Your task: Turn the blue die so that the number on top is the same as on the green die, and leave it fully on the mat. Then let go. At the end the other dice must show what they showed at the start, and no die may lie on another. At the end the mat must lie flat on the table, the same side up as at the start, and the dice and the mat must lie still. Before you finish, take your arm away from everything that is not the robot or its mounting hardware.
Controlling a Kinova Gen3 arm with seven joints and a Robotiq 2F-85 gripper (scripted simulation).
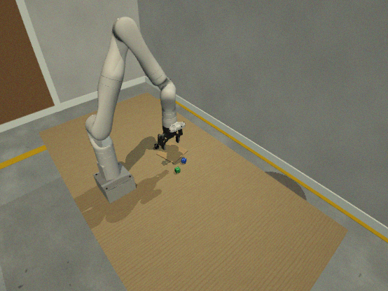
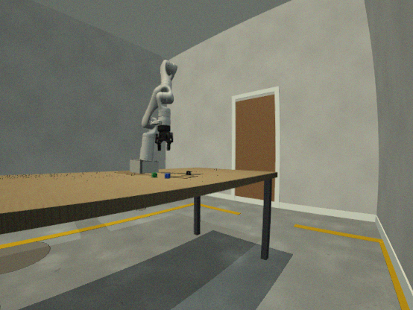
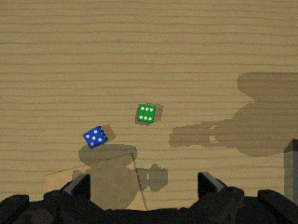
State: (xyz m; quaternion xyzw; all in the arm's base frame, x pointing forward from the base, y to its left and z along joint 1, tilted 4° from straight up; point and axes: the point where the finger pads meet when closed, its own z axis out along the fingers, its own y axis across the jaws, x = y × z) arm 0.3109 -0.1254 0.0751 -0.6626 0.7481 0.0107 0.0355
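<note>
The tan mat lies 8 cm ahead of my hand, 8 cm to the left of it and 16 cm below it. Round my hand: black die (4 cm ahead, 18 cm to the left, 15 cm below); blue die (7 cm ahead, 3 cm to the right, 15 cm below); green die (1 cm behind, 6 cm to the right, 15 cm below).
</note>
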